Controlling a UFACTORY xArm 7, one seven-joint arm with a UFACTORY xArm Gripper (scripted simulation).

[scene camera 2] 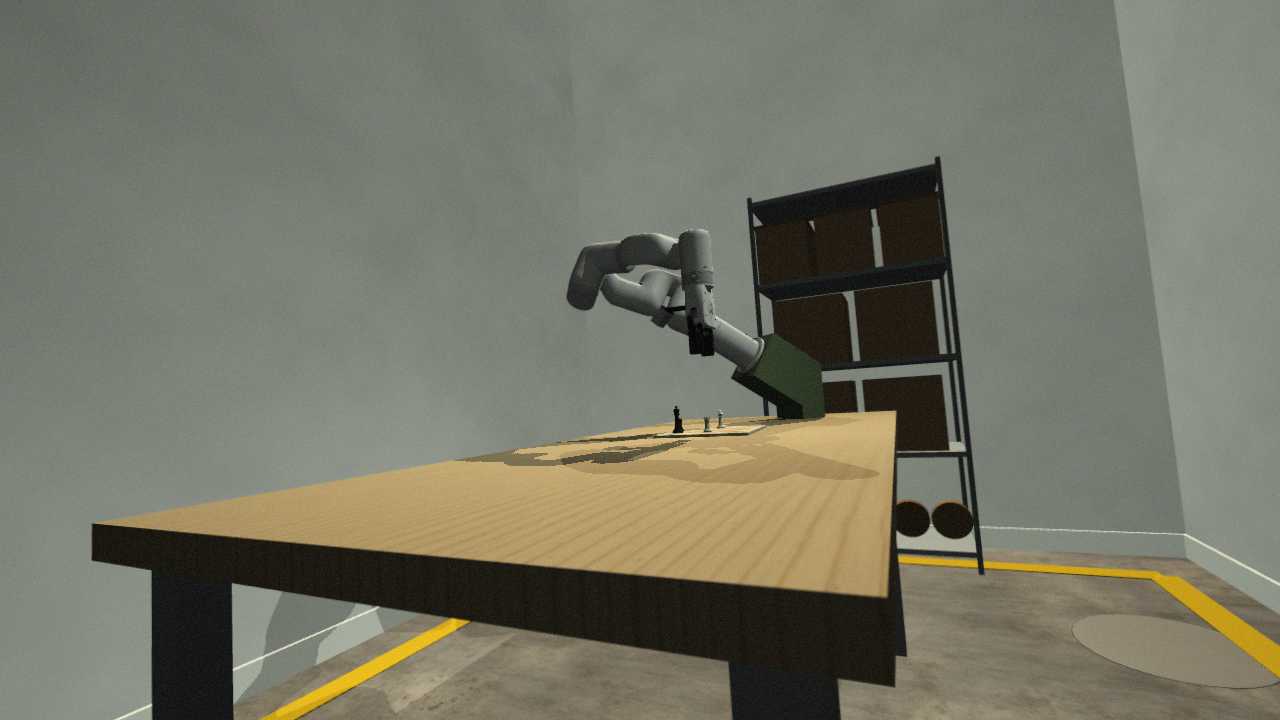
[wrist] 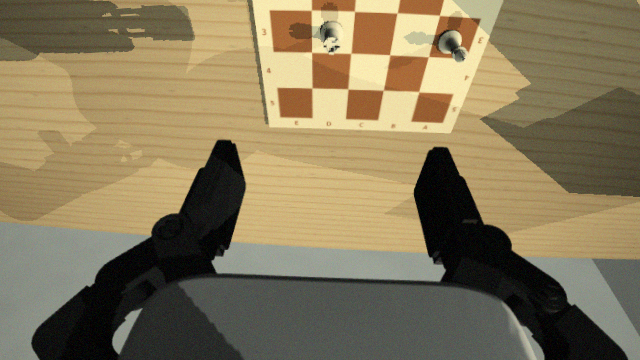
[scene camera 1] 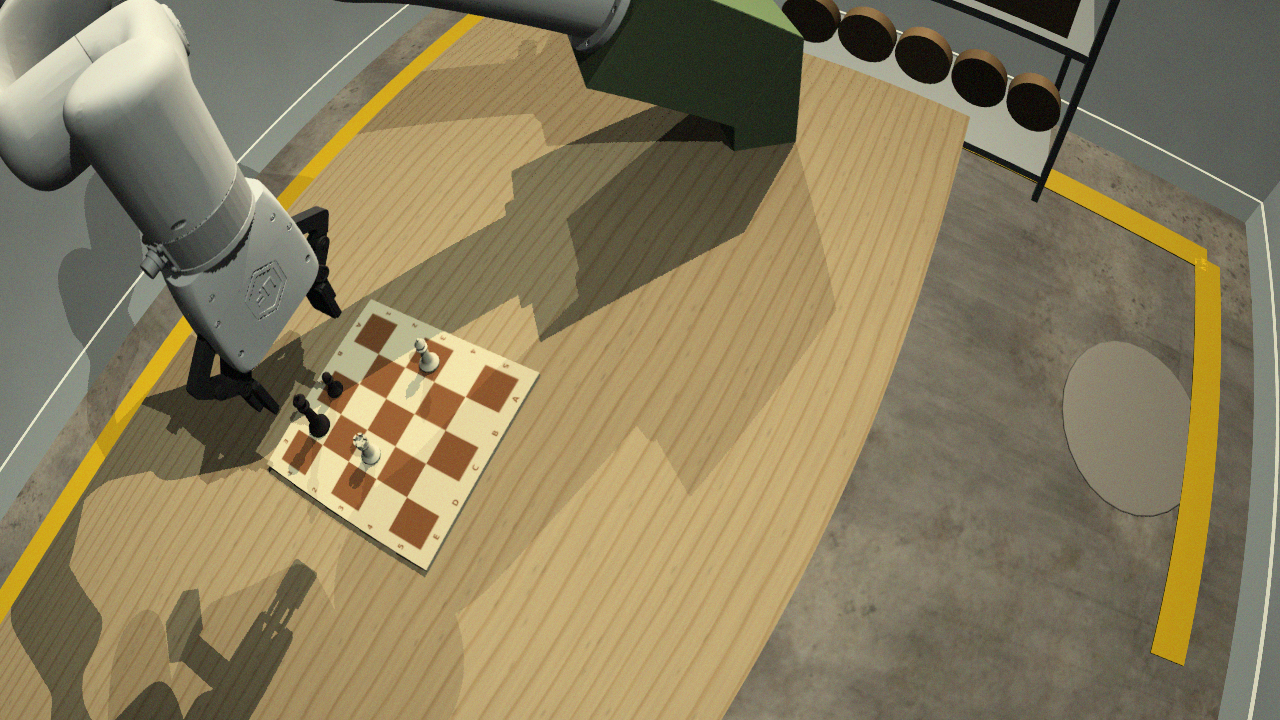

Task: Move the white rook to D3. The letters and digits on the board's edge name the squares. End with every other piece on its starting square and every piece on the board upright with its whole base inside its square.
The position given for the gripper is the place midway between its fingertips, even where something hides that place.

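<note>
The gripper appears in scene camera 1 as well as scene camera 2 and the wrist view: the gripper (scene camera 1: 297, 357) (scene camera 2: 702, 355) (wrist: 330, 166). A chessboard (scene camera 1: 437, 432) (wrist: 389, 75) is visible too, and so is a tall black piece (scene camera 1: 319, 425), though in the wrist view that piece is out of frame.
</note>
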